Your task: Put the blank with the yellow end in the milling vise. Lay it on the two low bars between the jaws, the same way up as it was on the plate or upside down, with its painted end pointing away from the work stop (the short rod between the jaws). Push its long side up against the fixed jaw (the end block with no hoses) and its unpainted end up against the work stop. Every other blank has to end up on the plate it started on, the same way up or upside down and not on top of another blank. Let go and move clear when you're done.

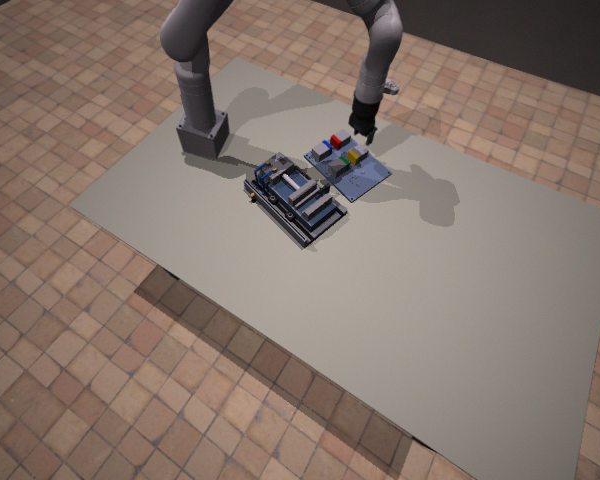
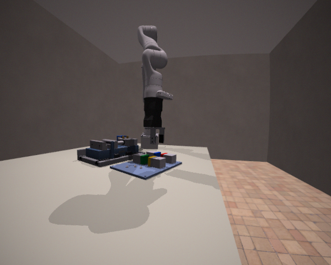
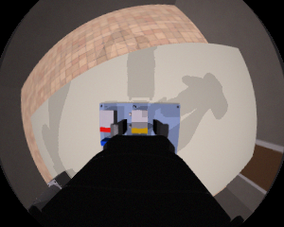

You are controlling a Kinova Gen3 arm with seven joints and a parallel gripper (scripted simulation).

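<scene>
Right now my hand is 9 cm above the yellow-ended blank. Also, from my hand: green-ended blank: 9 cm to the right, 9 cm below, 2 cm behind; red-ended blank: 9 cm below, 9 cm behind, 1 cm to the left; blue plate: 12 cm below, 5 cm to the right, 1 cm behind.
</scene>
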